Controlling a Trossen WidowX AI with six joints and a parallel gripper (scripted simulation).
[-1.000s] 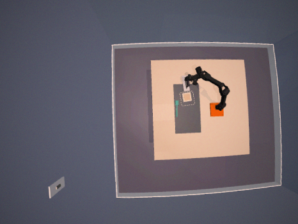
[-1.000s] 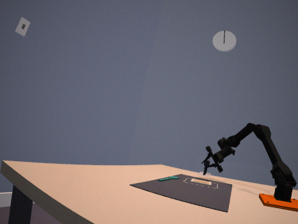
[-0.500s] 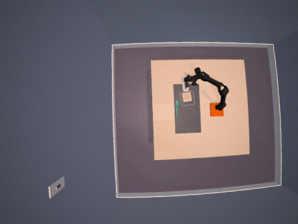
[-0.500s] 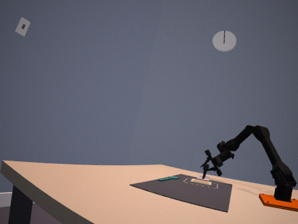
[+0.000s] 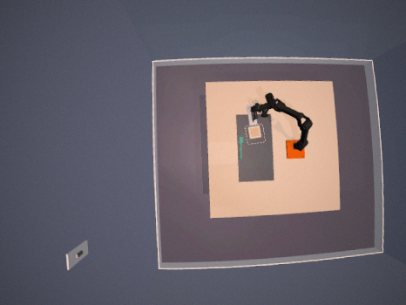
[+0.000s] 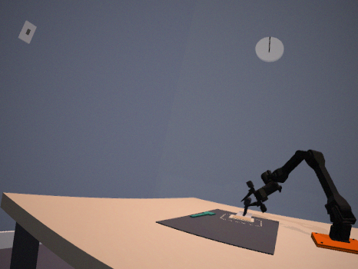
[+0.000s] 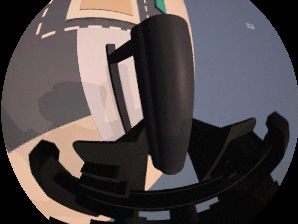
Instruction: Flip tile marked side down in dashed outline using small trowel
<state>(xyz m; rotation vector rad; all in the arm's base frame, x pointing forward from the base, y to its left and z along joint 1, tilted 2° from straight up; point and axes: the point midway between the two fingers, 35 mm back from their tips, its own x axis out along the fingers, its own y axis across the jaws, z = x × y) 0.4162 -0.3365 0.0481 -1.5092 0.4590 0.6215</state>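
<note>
The teal t-shaped tool is 31 cm to the left of my gripper tip, 10 cm ahead of it and 5 cm below it. Also, from my gripper tip: dark grey mat: 33 cm to the left, 7 cm below, 4 cm behind; then tan square tile: 19 cm to the left, 5 cm below, 4 cm behind.
</note>
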